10 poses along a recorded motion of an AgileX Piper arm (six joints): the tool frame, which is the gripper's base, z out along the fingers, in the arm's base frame.
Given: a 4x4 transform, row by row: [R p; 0 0 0 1], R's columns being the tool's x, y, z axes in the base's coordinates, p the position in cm. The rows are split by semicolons.
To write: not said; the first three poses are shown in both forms.
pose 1, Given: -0.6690 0.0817 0.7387 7.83; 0.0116 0.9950 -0.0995 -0.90; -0.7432 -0.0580 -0.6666 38.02; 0 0 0 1
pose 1, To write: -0.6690 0.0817 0.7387 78.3; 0.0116 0.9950 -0.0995 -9.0; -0.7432 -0.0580 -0.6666 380.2; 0 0 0 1
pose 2, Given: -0.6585 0.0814 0.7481 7.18; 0.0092 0.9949 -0.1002 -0.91; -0.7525 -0.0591 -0.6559 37.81; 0 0 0 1
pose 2, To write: -0.6585 0.0814 0.7481 71.8; 0.0092 0.9949 -0.1002 -9.1; -0.7525 -0.0591 -0.6559 378.1; 0 0 0 1
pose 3, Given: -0.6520 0.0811 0.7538 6.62; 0.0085 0.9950 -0.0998 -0.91; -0.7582 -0.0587 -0.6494 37.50; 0 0 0 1
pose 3, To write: -0.6520 0.0811 0.7538 66.2; 0.0085 0.9950 -0.0998 -9.1; -0.7582 -0.0587 -0.6494 375.0; 0 0 0 1
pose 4, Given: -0.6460 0.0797 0.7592 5.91; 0.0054 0.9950 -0.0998 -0.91; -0.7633 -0.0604 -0.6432 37.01; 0 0 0 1
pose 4, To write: -0.6460 0.0797 0.7592 59.1; 0.0054 0.9950 -0.0998 -9.1; -0.7633 -0.0604 -0.6432 370.1; 0 0 0 1
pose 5, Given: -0.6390 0.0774 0.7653 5.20; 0.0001 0.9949 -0.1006 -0.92; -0.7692 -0.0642 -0.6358 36.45; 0 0 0 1
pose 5, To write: -0.6390 0.0774 0.7653 52.0; 0.0001 0.9949 -0.1006 -9.2; -0.7692 -0.0642 -0.6358 364.5; 0 0 0 1
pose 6, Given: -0.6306 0.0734 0.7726 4.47; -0.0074 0.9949 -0.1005 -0.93; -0.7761 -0.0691 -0.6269 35.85; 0 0 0 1
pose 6, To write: -0.6306 0.0734 0.7726 44.7; -0.0074 0.9949 -0.1005 -9.3; -0.7761 -0.0691 -0.6269 358.5; 0 0 0 1
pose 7, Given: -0.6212 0.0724 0.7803 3.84; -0.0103 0.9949 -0.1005 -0.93; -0.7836 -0.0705 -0.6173 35.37; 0 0 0 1
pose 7, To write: -0.6212 0.0724 0.7803 38.4; -0.0103 0.9949 -0.1005 -9.3; -0.7836 -0.0705 -0.6173 353.7; 0 0 0 1
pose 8, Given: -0.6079 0.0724 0.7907 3.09; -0.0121 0.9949 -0.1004 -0.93; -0.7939 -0.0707 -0.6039 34.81; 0 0 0 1
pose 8, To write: -0.6079 0.0724 0.7907 30.9; -0.0121 0.9949 -0.1004 -9.3; -0.7939 -0.0707 -0.6039 348.1; 0 0 0 1
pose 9, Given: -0.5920 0.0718 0.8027 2.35; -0.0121 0.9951 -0.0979 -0.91; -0.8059 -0.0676 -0.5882 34.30; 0 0 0 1
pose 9, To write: -0.5920 0.0718 0.8027 23.5; -0.0121 0.9951 -0.0979 -9.1; -0.8059 -0.0676 -0.5882 343.0; 0 0 0 1
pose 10, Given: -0.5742 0.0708 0.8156 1.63; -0.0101 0.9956 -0.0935 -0.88; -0.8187 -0.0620 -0.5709 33.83; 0 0 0 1
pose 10, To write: -0.5742 0.0708 0.8156 16.3; -0.0101 0.9956 -0.0935 -8.8; -0.8187 -0.0620 -0.5709 338.3; 0 0 0 1
